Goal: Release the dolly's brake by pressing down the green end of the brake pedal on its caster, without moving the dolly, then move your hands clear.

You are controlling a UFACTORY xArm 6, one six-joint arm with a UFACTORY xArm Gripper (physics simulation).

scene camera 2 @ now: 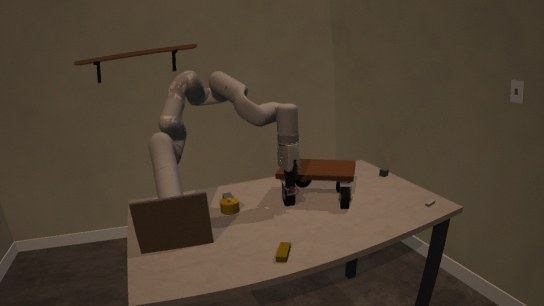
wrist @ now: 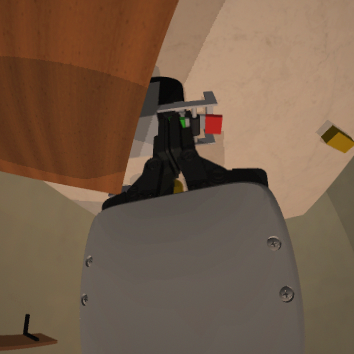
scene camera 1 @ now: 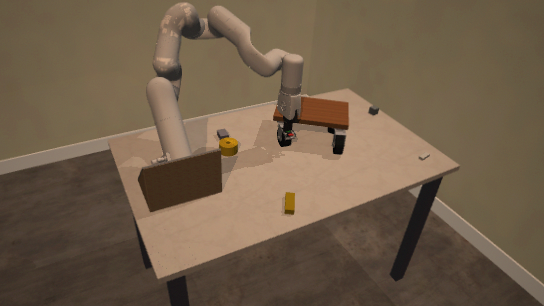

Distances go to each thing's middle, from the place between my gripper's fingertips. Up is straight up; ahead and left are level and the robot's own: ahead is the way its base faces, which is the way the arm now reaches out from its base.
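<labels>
The dolly (scene camera 1: 319,112) is 20 mm to the left of my hand, 150 mm ahead of it and 30 mm below it.
</labels>
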